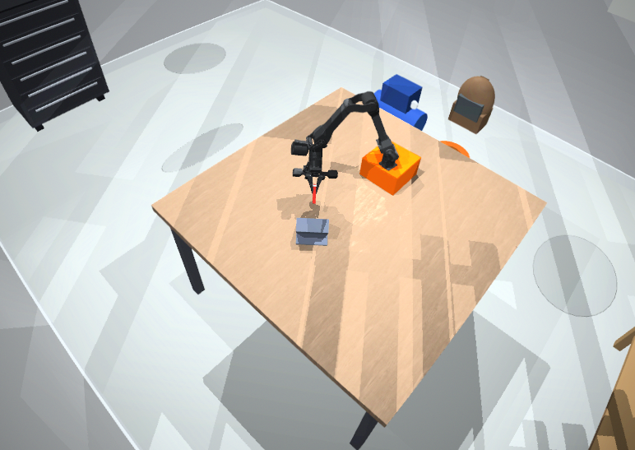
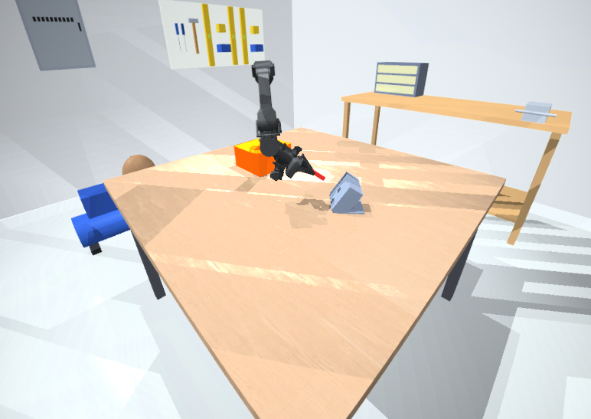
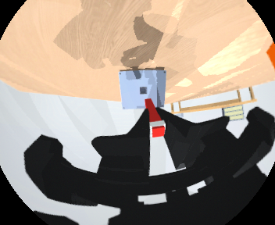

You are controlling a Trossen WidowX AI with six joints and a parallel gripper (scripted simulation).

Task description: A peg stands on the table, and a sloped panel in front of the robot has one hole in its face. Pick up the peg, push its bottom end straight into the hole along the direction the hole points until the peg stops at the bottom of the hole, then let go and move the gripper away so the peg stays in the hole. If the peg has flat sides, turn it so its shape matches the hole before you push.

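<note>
Right now the grey-blue sloped panel is 8 cm ahead of my gripper tip, 8 cm to the left of it and 8 cm below it. The rest, counted from my gripper tip: red peg 1 cm behind, 1 cm to the right, 1 cm above.
</note>
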